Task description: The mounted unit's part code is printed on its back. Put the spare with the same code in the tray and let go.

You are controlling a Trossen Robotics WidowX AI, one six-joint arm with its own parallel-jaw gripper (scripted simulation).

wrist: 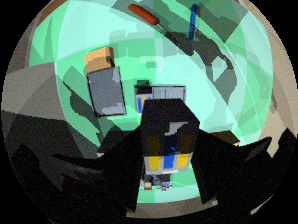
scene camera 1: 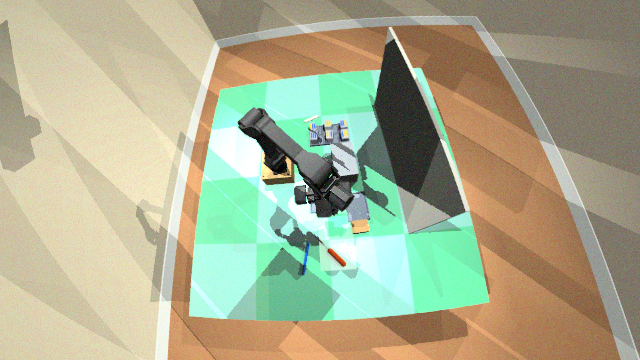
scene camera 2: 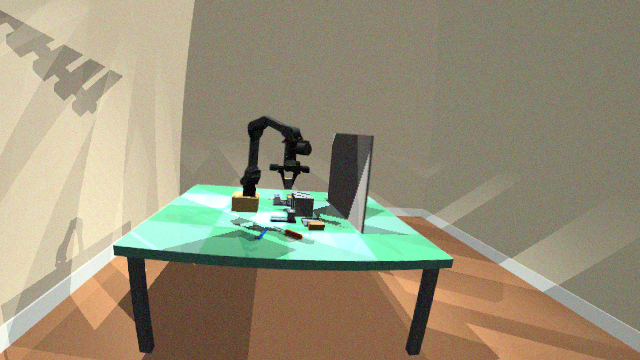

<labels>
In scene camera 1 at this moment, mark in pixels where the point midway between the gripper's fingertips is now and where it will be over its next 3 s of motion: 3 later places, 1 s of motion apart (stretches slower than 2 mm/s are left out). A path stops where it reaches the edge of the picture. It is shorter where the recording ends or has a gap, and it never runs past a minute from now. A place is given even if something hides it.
My gripper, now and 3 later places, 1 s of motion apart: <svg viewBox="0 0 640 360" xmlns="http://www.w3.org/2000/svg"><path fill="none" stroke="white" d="M324 199L359 196L360 198L360 200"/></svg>
</labels>
